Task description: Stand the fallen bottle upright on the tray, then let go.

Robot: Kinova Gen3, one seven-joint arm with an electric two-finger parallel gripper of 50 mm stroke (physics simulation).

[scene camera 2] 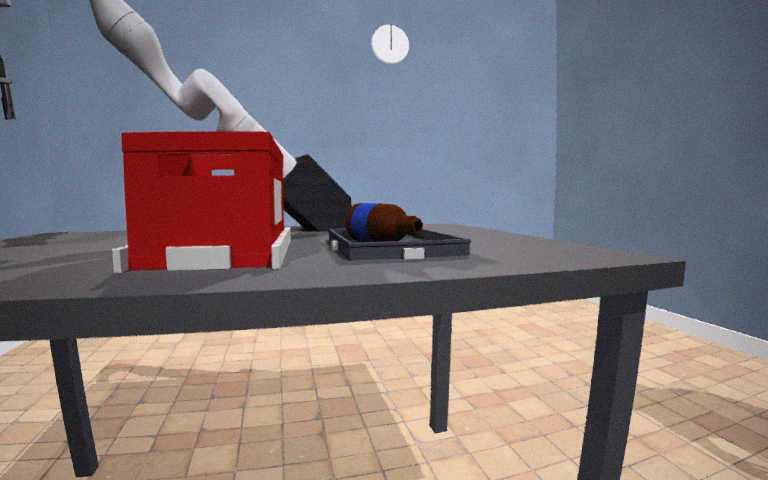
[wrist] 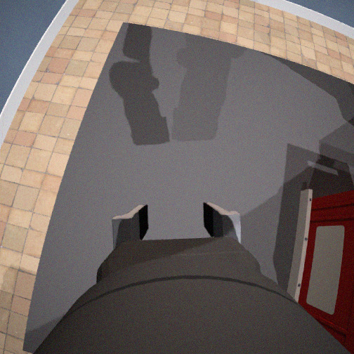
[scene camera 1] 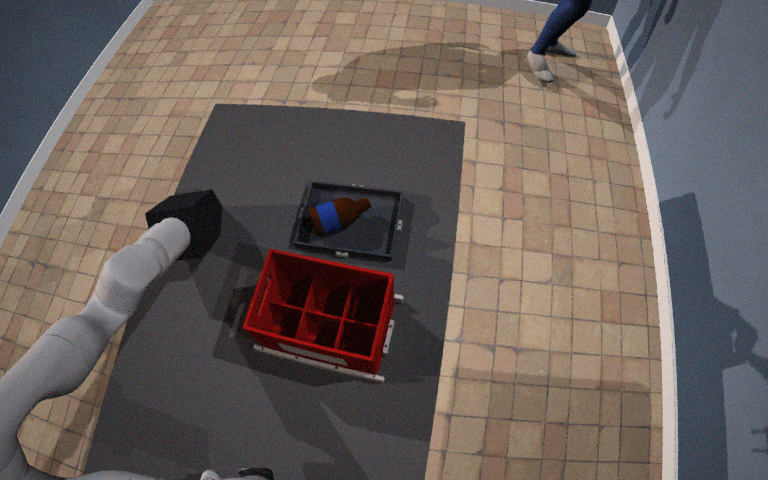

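Pixels of known places: arm's base, link origin: [scene camera 2: 284, 173] [scene camera 1: 173, 235].
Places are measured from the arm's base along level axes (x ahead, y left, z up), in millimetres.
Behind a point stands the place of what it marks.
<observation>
The brown bottle with a blue label [scene camera 1: 338, 215] @[x 394, y 91, z -84 mm] [scene camera 2: 380, 221] @[x 427, y 91, z -107 mm] lies on its side on the dark tray [scene camera 1: 346, 254] [scene camera 2: 376, 250]. In scene camera 1 its neck points right and slightly up toward the tray's far side. In scene camera 2 its neck points right. My gripper [wrist: 175, 215] is open and empty above the table, well away from the bottle. Part of the gripper [scene camera 2: 6, 101] also shows at the left edge of scene camera 2, high above the table. The bottle and tray do not show in the wrist view.
A red crate with six compartments [scene camera 1: 323, 349] @[x 390, y -267, z 16 mm] [scene camera 2: 198, 209] @[x 506, y -199, z -79 mm] [wrist: 327, 205] stands beside the tray, with white strips along its base. A tilted black block [scene camera 1: 205, 226] @[x 60, y 49, z -48 mm] [scene camera 2: 320, 195] @[x 57, y 83, z -60 mm] carries the arm's base [scene camera 1: 172, 234] @[x 42, y -37, z 74 mm] on the table's left side in scene camera 1.
</observation>
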